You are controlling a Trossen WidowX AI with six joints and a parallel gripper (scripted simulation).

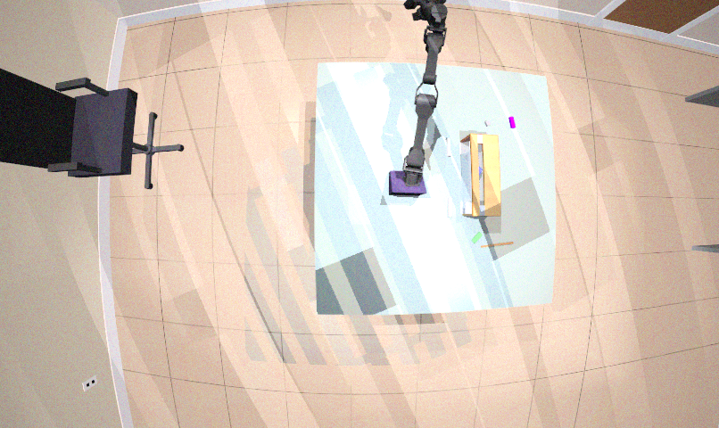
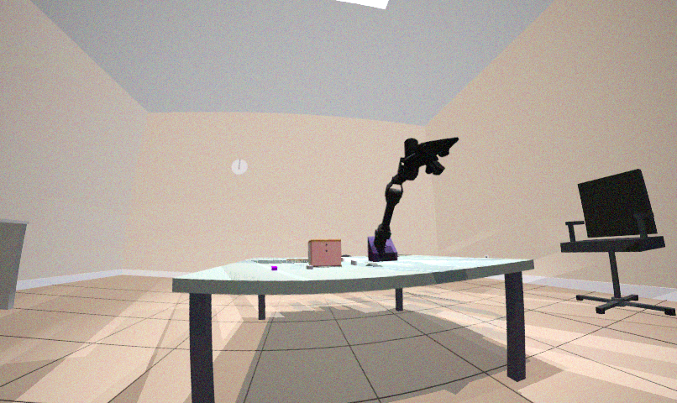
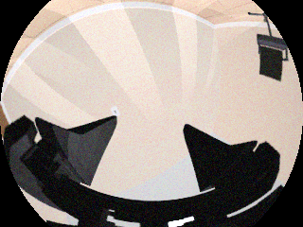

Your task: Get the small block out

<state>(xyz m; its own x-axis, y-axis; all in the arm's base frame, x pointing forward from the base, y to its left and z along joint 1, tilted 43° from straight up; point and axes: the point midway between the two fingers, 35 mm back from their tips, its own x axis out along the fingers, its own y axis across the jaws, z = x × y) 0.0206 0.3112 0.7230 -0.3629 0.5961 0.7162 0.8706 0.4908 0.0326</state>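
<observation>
Right now the orange box is 73 cm to the right of my gripper tip, 37 cm below it and 28 cm ahead of it. The rest, counted from my gripper tip: blue block 71 cm to the right, 34 cm below, 30 cm ahead; green piece 103 cm to the right, 42 cm below, 31 cm ahead; magenta piece 57 cm ahead, 44 cm to the right, 42 cm below.
</observation>
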